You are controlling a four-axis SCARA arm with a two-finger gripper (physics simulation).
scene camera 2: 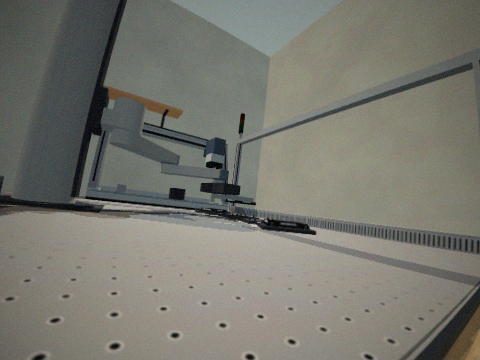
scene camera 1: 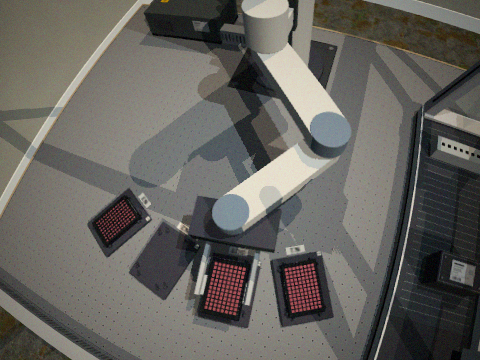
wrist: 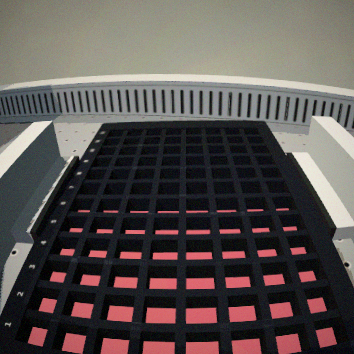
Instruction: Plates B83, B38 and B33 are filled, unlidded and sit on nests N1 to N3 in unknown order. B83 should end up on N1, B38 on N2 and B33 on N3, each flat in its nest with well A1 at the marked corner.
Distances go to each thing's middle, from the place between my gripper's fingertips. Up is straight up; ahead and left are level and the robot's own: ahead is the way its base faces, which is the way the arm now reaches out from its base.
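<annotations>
I see nest N3 [scene camera 1: 137,227] 360 mm to the right of my hand, 70 mm behind it and 90 mm below it. With nest N1 [scene camera 1: 328,313], I look 160 mm to the left of my hand, and it sits 90 mm behind my hand and 90 mm below it. The out nest [scene camera 1: 246,309] is 90 mm below my hand and 30 mm behind it. As for the nest N2 [scene camera 1: 163,261], that one is 190 mm to the right of my hand, 90 mm below it and 30 mm behind it.
</annotations>
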